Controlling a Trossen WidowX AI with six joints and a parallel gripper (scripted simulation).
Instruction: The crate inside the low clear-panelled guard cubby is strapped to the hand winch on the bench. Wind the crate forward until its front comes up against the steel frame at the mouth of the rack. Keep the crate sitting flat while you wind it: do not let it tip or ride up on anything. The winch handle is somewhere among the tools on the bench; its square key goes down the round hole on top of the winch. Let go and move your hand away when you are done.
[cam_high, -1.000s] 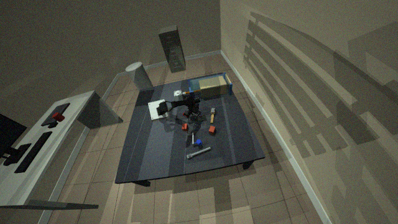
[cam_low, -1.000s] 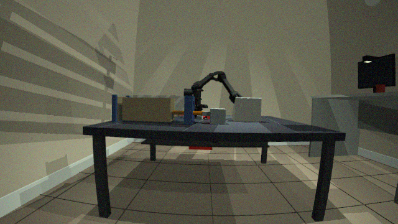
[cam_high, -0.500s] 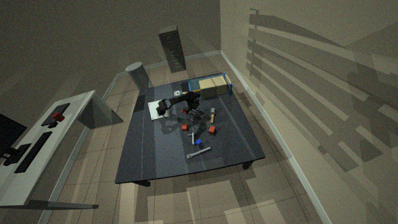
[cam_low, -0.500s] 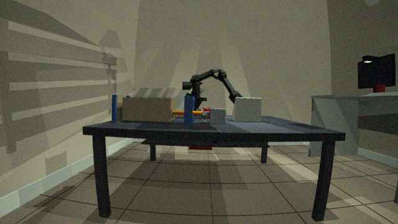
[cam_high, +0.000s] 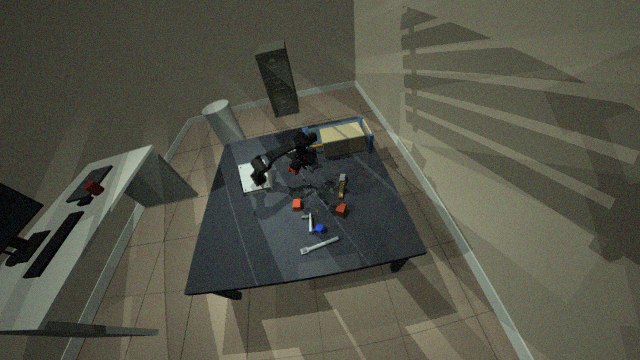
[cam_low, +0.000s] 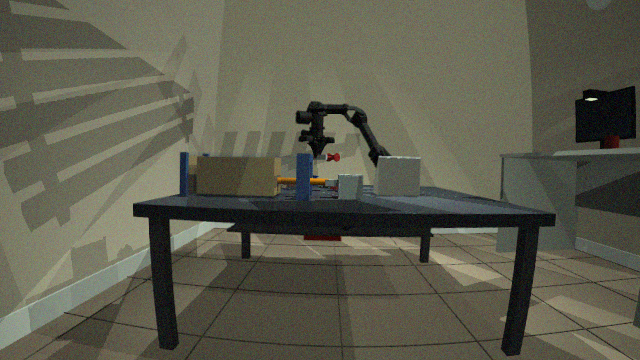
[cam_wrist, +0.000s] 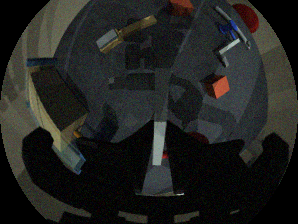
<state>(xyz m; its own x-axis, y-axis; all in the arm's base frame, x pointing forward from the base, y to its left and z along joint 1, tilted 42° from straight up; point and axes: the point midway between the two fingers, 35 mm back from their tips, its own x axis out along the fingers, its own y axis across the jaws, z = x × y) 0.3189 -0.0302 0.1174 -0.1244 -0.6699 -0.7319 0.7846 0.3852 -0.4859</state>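
Now: the crank arm 20 mm behind my gripper tip and 10 mm to the left of it. The rest, counted from my gripper tip: red knob (60 mm behind, 20 mm to the left); then blue frame (300 mm to the left, 60 mm ahead, 50 mm below); then wooden-handled tool (190 mm ahead, 140 mm below, 100 mm to the right).
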